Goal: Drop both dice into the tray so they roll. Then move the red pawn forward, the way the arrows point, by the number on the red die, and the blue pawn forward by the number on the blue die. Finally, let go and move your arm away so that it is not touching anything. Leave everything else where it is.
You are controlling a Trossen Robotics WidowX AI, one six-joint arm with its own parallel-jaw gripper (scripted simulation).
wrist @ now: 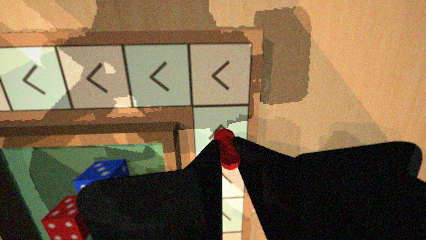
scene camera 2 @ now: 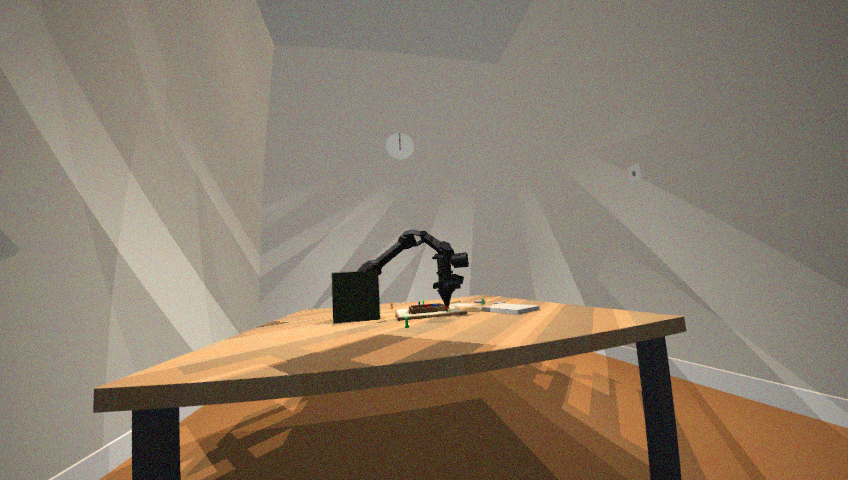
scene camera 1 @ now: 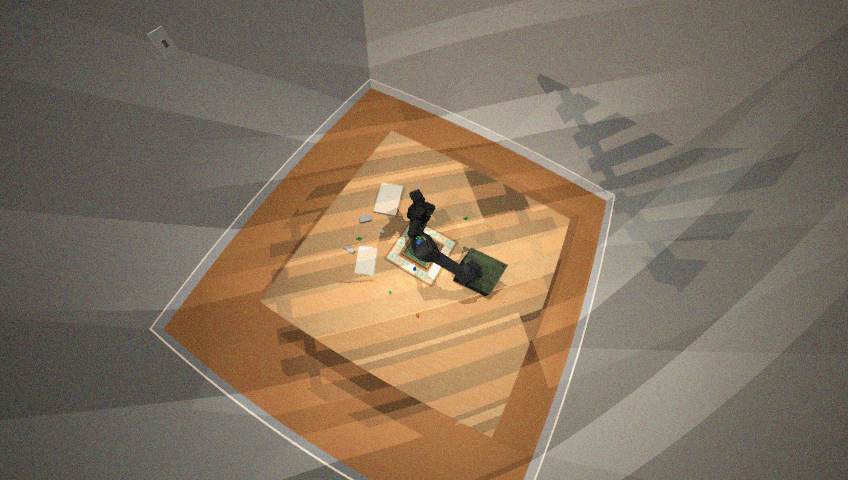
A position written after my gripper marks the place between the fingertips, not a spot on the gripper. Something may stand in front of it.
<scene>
My gripper (wrist: 225, 144) carries a red pawn.
</scene>
